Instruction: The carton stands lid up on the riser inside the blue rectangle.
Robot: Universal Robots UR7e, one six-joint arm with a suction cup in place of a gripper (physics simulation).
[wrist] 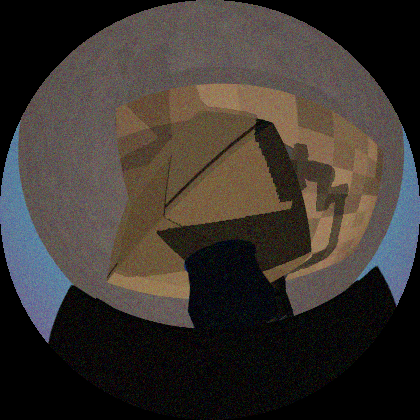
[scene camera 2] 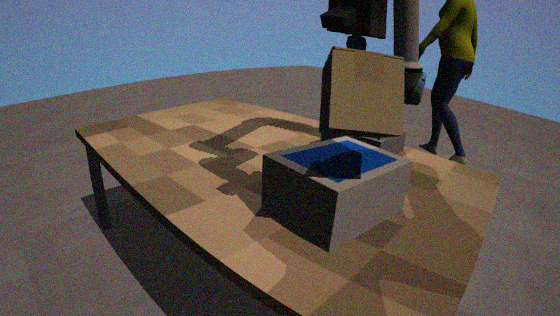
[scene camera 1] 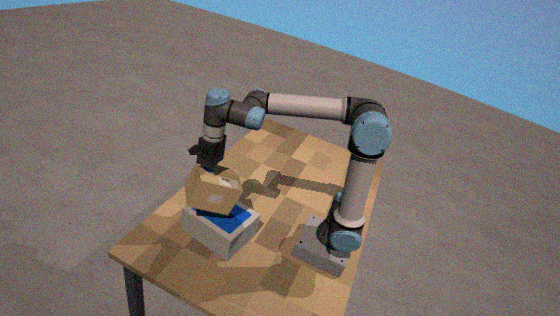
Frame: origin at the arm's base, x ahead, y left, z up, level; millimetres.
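Seen in the pictures: hand, tool point: (wrist: 226, 249) (scene camera 2: 354, 60) (scene camera 1: 208, 171).
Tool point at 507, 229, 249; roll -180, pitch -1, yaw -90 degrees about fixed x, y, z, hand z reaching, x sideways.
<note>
Offsets run from my tool point to a thing's top centre, as dx, dy, dz. Level surfaces: height alone.
A tan cardboard carton @(-25, -1, +22) (scene camera 1: 212, 197) (scene camera 2: 366, 92) (wrist: 225, 185) hangs from my suction gripper (scene camera 1: 209, 169) (scene camera 2: 356, 44) (wrist: 221, 246), slightly tilted, with its label side showing in scene camera 1. The cup is on its top. The grey-white riser @(-59, -40, -200) (scene camera 1: 205, 235) (scene camera 2: 375, 205) stands on the table, with the blue rectangle @(-59, -40, -200) (scene camera 1: 232, 222) (scene camera 2: 382, 156) on its top. The carton appears above the rear part of the riser and apart from it; a dark shadow falls on the blue. How far it overlaps the rectangle is hard to tell. The riser does not show in the wrist view, where the carton covers much of the middle.
The wooden table @(dz -320) (scene camera 1: 310, 150) (scene camera 2: 170, 195) carries the arm's grey base plate (scene camera 1: 310, 250), to the right of the riser in scene camera 1. A person in a yellow-green top (scene camera 2: 457, 40) stands beyond the table in scene camera 2. The arm's shadow lies on the tabletop.
</note>
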